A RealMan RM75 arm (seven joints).
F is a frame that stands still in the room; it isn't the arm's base.
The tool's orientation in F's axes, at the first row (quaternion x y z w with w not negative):
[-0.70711 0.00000 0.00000 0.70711]
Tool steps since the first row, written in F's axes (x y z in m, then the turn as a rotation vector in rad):
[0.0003 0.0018 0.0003 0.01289 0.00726 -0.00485]
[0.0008 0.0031 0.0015 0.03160 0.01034 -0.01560]
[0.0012 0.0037 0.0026 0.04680 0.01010 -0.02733]
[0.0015 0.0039 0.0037 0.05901 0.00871 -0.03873]
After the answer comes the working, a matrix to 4 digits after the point.
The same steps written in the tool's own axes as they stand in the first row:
[0.0003 -0.0003 0.0018 0.01289 0.00485 0.00726]
[0.0008 -0.0015 0.0031 0.03160 0.01560 0.01034]
[0.0012 -0.0026 0.0037 0.04680 0.02733 0.01010]
[0.0015 -0.0037 0.0039 0.05901 0.03873 0.00871]

The tool's axes in the first row as the columns of a matrix, in F's axes (rounded; the answer above uses it unrounded):
[1.0000 0.0000 0.0000]
[0.0000 0.0000 1.0000]
[0.0000 -1.0000 0.0000]

